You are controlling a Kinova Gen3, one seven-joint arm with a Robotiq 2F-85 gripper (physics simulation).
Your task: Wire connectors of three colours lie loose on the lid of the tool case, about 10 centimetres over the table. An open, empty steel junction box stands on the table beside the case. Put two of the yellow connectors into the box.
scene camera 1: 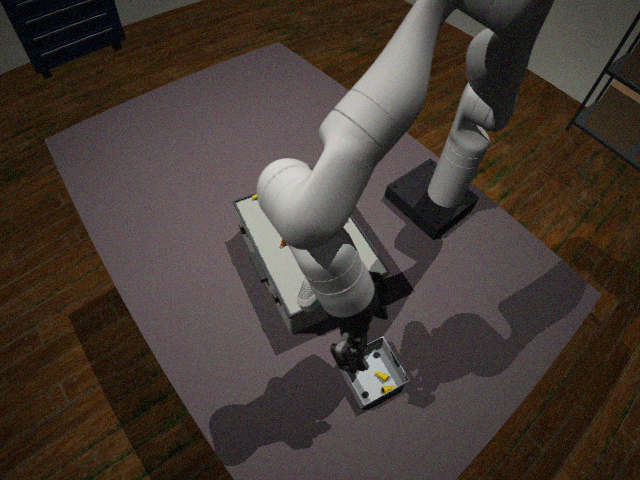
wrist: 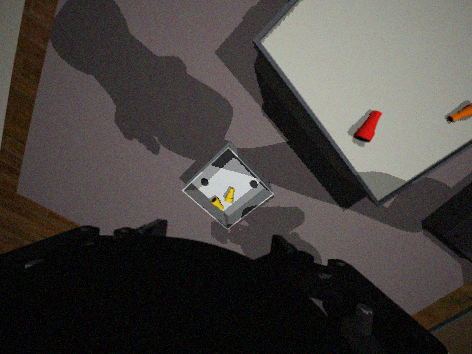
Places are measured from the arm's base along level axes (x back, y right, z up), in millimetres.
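Pixels of known places: gripper, fingertip midpoint: (scene camera 1: 372,341) (wrist: 218,239); arm's base, origin of the base link: (scene camera 1: 444,193).
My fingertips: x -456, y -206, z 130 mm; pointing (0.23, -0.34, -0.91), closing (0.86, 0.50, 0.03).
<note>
Ahead of a thing's pixels: the offset from my fingertips to its top centre. "spot": to the spot under its first point.
Two yellow connectors lie inside the open steel junction box {dx +15, dy -23, dz -135 mm} (scene camera 1: 395,367) (wrist: 222,176): one yellow connector {dx +29, dy -38, dz -156 mm} (scene camera 1: 381,376) (wrist: 230,195) nearer the middle, the other yellow connector {dx +22, dy -67, dz -156 mm} (scene camera 1: 387,388) (wrist: 217,203) close to a wall. My gripper (scene camera 1: 351,362) (wrist: 218,239) is open and empty, with its fingers wide apart, above the box; in the scene view it hides part of the box. On the tool case lid (scene camera 1: 259,227) (wrist: 325,65) lie a yellow connector {dx +33, dy +411, dz -55 mm} (scene camera 1: 254,196) at the far corner, an orange-looking connector {dx +12, dy +276, dz -48 mm} (scene camera 1: 282,242), and, in the wrist view, a red connector {dx +61, dy +150, dz -54 mm} (wrist: 368,126) and an orange connector {spot: dx +121, dy +211, dz -64 mm} (wrist: 461,113).
The tool case stands beside the box, its lid higher than the box, and the arm covers part of it in the scene view. The robot's dark base (scene camera 1: 413,198) stands behind the case. A blue drawer cabinet (scene camera 1: 72,31) and a shelf rack (scene camera 1: 604,142) stand farther back.
</note>
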